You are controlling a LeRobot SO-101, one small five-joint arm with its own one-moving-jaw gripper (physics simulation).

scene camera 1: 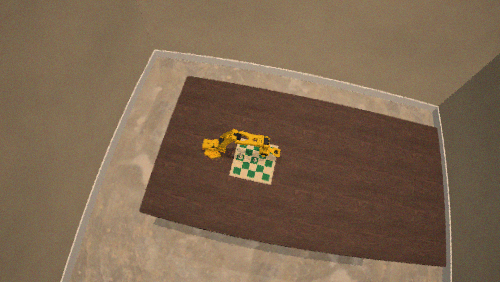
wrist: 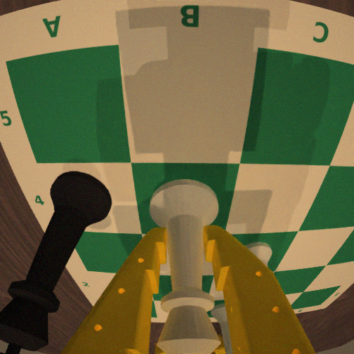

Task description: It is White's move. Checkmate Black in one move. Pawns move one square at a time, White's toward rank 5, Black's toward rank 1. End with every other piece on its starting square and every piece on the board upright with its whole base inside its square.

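Frame: origin at the arm's base, x down, y right, z back, level; millimetres.
Seen in the pictures: hand, tool point: [scene camera 1: 263, 153]; arm's base, link origin: [scene camera 1: 217, 150].
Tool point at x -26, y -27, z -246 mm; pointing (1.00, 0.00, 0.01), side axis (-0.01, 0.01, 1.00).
Observation:
Offsets run from my tool point to a thing's top centre. Level surfaces: height alone.
The green and cream board @(dx +19, dy +44, dz +40 mm) [scene camera 1: 244, 176] [wrist: 85, 35] lies on the table. In the wrist view my gripper [scene camera 1: 263, 155] [wrist: 185, 231] is shut on a tall white piece [wrist: 186, 265]; its jaws press on both sides of the stem. The piece's round base shows over square B4, and its flared top points toward the camera. I cannot tell whether the base touches the board. A tall black piece [wrist: 47, 250] stands beside it with its base at A4. Another white piece [wrist: 260, 251] shows partly behind the right jaw, near C3. A further white piece [wrist: 221, 317] is mostly hidden by that jaw.
In the scene view two small pieces @(dx -44, dy +41, dz +115 mm) [scene camera 1: 240, 156] @(dx -12, dy +43, dz +37 mm) [scene camera 1: 254, 160] stand on the board in front of the arm. The arm reaches over the board's back edge. The dark wooden table @(dx +26 mm) [scene camera 1: 350, 190] extends around the board. Shadows of the gripper fall across B5 and C5.

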